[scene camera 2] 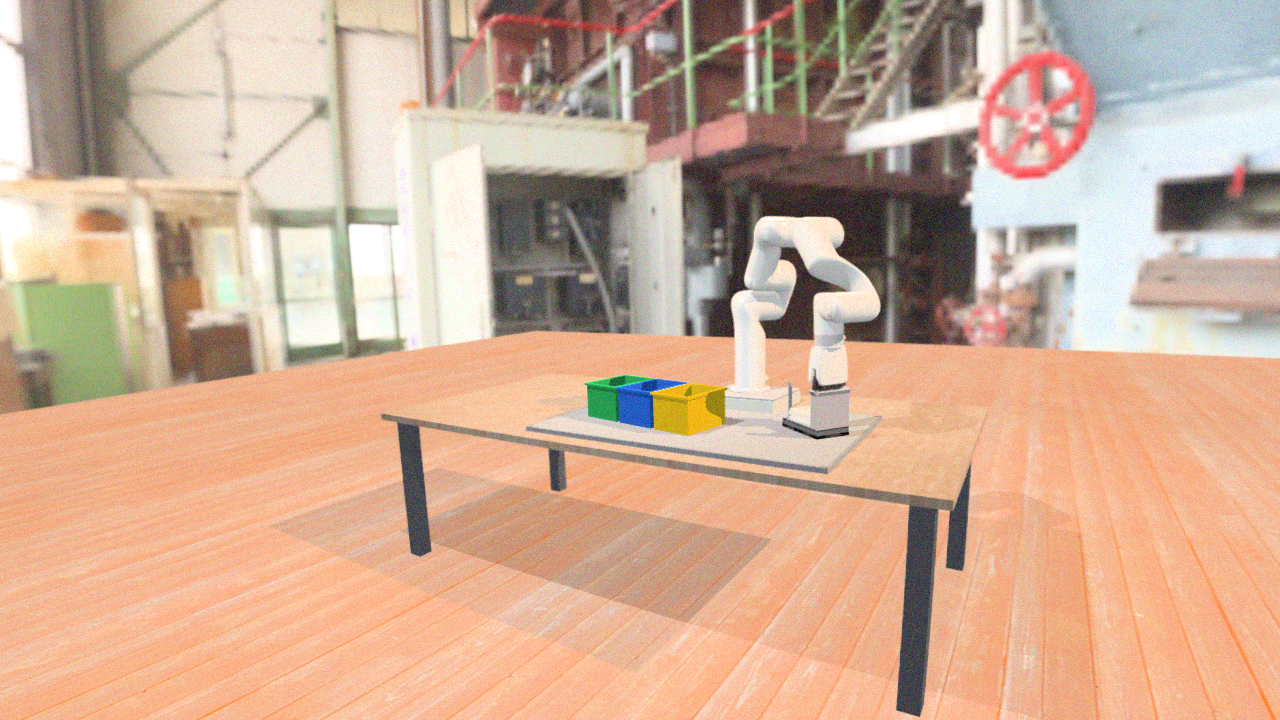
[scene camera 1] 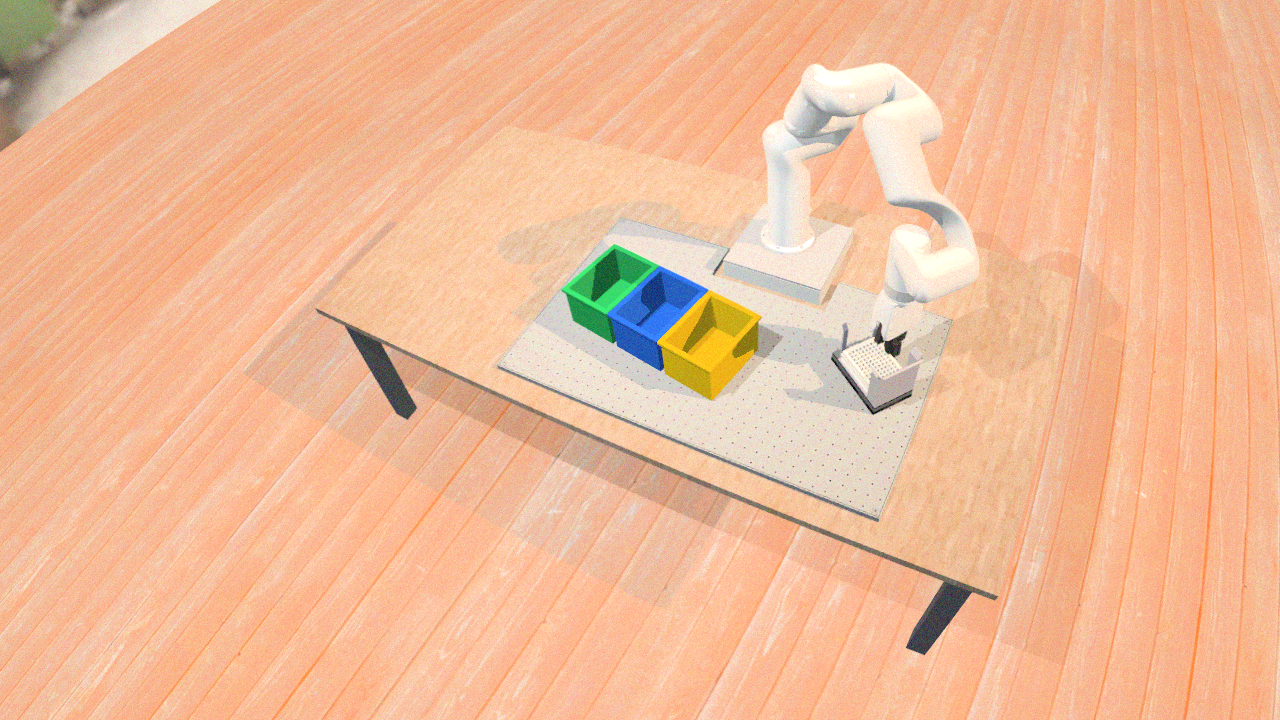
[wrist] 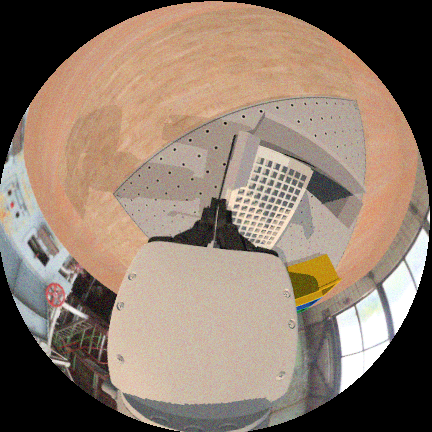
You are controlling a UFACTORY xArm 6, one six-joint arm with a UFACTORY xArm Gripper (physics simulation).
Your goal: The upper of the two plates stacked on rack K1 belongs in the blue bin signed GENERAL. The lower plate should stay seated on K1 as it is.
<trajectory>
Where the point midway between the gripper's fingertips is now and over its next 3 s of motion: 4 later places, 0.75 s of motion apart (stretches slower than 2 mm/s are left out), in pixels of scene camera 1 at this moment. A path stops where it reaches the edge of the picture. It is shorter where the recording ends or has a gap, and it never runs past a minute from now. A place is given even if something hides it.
My gripper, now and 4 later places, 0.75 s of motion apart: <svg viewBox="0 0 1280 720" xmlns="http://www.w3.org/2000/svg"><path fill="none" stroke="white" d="M891 352L885 358L880 365L880 366L879 368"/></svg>
</trajectory>
